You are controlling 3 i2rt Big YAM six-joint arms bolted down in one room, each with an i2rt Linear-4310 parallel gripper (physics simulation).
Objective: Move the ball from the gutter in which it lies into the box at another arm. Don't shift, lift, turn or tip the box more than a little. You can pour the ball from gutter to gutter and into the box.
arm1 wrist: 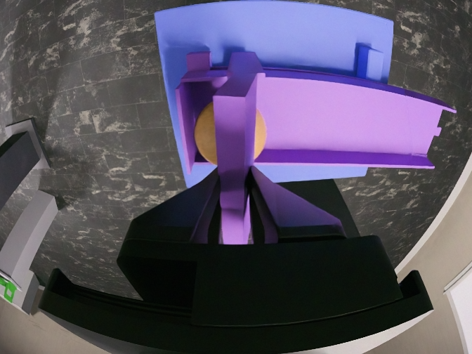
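Note:
A purple gutter (345, 120) with a handle bar across its left part shows in the arm1 wrist view. An orange ball (204, 132) lies in the gutter at its closed left end, partly hidden behind the handle. My arm1 gripper (235, 175) is shut on the handle of the purple gutter. The gutter's right end looks open. The box does not show in this view. The arm2 and arm3 grippers do not show either.
A blue board (280, 30) with a small raised blue block (371, 64) lies beneath the gutter. Grey and dark parts of what looks like another arm (32, 220) stand at the left edge. The floor (110, 105) is dark stone tile, and a pale wall (440, 240) is at the right.

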